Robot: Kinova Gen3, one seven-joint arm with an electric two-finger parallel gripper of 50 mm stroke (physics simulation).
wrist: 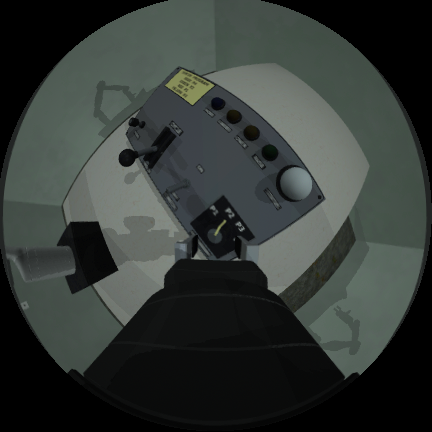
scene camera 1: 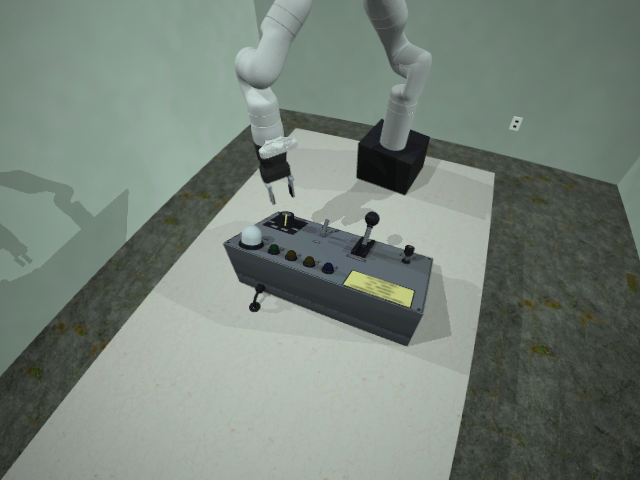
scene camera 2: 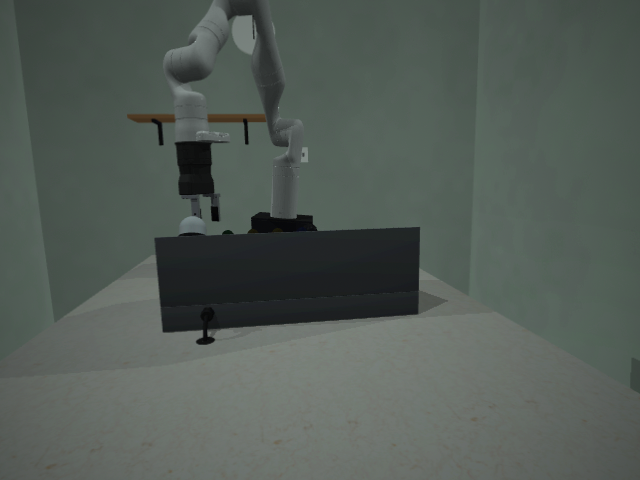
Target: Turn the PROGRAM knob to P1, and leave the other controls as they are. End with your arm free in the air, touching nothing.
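Observation:
The PROGRAM knob is a dark round knob with a yellow pointer line, on a black plate at one end of the grey control box. In the wrist view the pointer is towards the P2 label, between P1 and P3. The P4 label cannot be made out. The box hides the knob in scene camera 2. My gripper is open and empty, pointing down above the knob and apart from it.
A white dome stands near the knob. A small toggle, a ball-topped lever, a small black control and several coloured lamps are also on the box. A black hook-like part is at its front.

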